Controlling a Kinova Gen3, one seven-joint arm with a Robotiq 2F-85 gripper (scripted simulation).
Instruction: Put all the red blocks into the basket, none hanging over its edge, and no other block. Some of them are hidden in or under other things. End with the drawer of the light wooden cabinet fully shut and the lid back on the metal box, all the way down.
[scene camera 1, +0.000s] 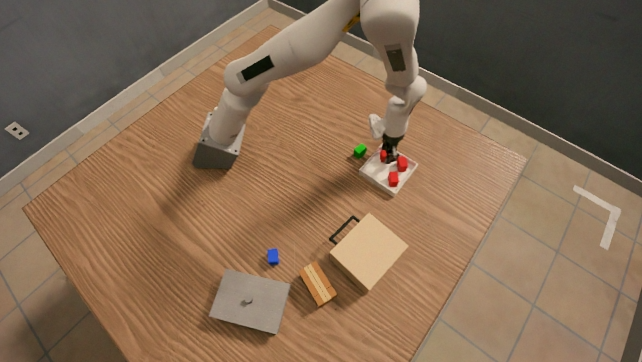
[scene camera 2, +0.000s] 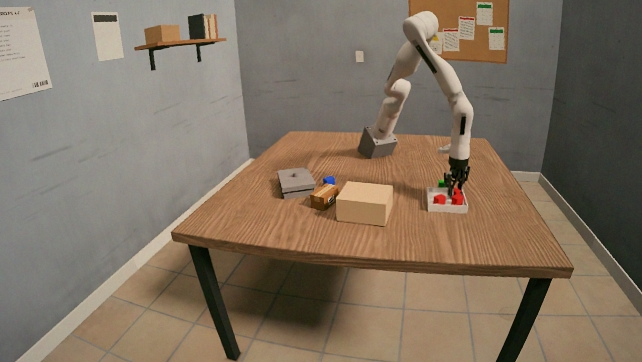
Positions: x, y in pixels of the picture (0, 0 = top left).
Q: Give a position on a light wooden cabinet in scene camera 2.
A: At 365, 203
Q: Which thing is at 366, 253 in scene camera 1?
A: A light wooden cabinet.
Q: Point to a white basket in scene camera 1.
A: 375, 171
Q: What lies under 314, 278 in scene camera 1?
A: A brown cardboard box.
